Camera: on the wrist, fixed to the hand. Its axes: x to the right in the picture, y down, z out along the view.
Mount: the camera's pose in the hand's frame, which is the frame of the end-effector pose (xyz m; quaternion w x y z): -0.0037 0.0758 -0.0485 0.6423 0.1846 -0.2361 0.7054
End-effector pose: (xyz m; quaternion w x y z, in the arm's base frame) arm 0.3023 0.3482 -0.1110 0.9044 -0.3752 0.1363 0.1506
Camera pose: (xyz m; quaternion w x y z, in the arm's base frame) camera 0.2640 0.3637 -0.1910 0.5761 0.0577 0.1665 0.7981
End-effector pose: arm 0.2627 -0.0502 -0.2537 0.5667 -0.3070 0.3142 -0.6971
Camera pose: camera 0.2706 -0.0543 -0.3433 0.9866 -0.0355 0.1559 -0.0335
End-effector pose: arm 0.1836 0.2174 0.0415 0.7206 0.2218 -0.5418 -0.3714
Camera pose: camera 0.2513 0.2637 0.0787 0.5560 -0.1944 -0.7432 0.3174
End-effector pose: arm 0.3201 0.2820 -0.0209 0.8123 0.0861 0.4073 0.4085
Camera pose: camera 0.2384 0.3193 -0.0146 0.3139 0.5890 0.0845 0.7399
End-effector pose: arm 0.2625 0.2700 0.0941 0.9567 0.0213 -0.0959 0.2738
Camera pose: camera 0.2277 0.3370 0.0449 0.3948 0.1873 -0.2520 0.8635
